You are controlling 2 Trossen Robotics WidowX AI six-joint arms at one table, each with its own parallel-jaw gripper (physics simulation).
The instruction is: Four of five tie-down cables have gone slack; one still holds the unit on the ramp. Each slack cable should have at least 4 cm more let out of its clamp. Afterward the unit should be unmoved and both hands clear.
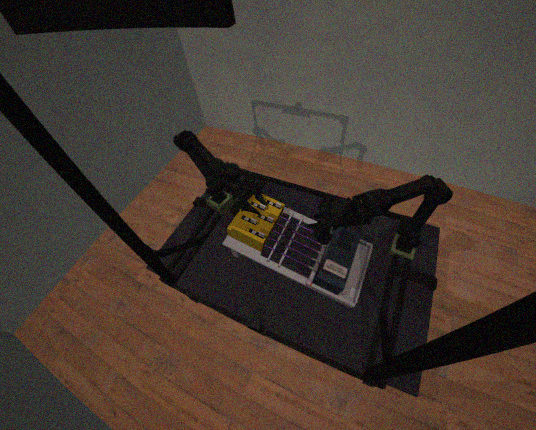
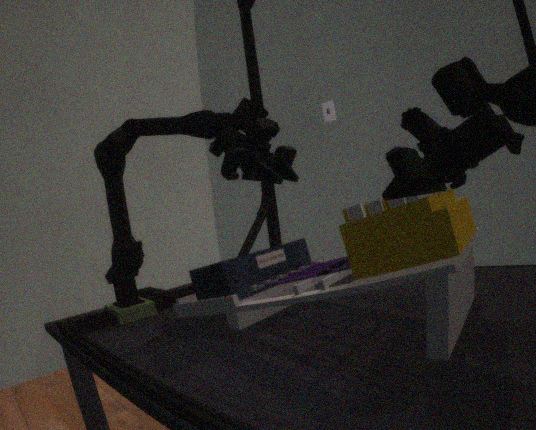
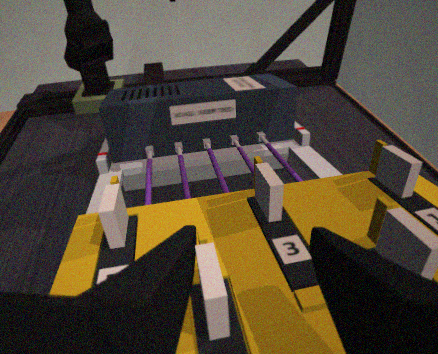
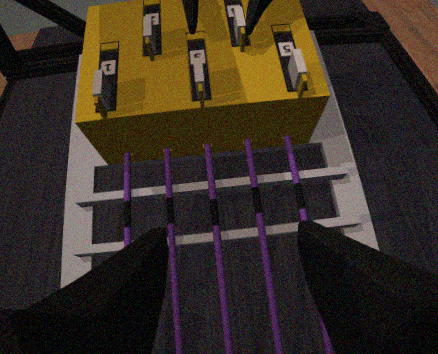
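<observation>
The dark blue unit (image 1: 331,280) (image 2: 220,280) (image 3: 135,125) sits at the low end of the white ramp (image 2: 437,320) (image 4: 75,175). Several purple cables (image 3: 217,167) (image 4: 219,270) run from it to the yellow clamp block (image 1: 246,234) (image 2: 400,245) (image 3: 165,217) (image 4: 200,127). White levers 1, 3 and 5 stand at the cable-side ends of their slots. My left gripper (image 3: 253,237) (image 4: 219,31) is open and empty, its fingertips low over the block, around the lever of slot 4 (image 3: 214,295). My right gripper (image 4: 232,236) is open and empty above the cables. Cable slack is too small to judge.
Two white crossbars (image 4: 187,187) lie under the cables. White posts with red marks (image 3: 101,162) (image 3: 303,135) flank the unit. A black frame post (image 3: 341,40) rises at the table's far edge. The right arm's green base (image 2: 131,311) stands near the unit.
</observation>
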